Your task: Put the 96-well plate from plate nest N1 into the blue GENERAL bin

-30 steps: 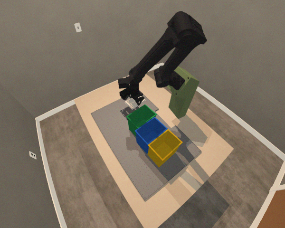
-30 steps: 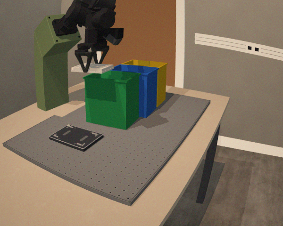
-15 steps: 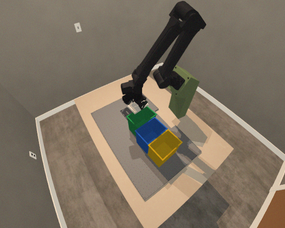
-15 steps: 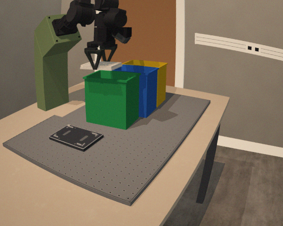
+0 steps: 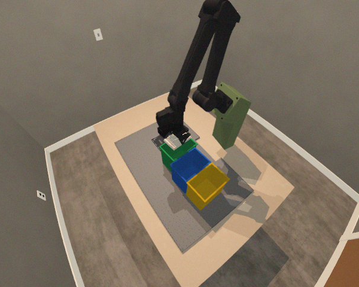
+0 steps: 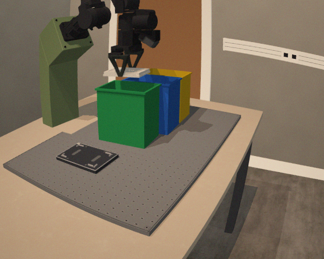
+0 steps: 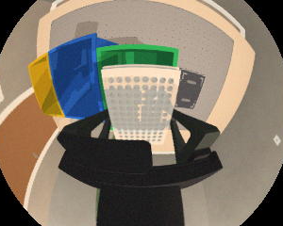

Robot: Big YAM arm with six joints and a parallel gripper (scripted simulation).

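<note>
My gripper is now 14 cm to the right of the blue bin and 14 cm above it. The rest, counted from my hand: black plate nest (20 cm to the right, 22 cm below); white 96-well plate (right at my hand); green bin (1 cm to the left, 14 cm below).
</note>
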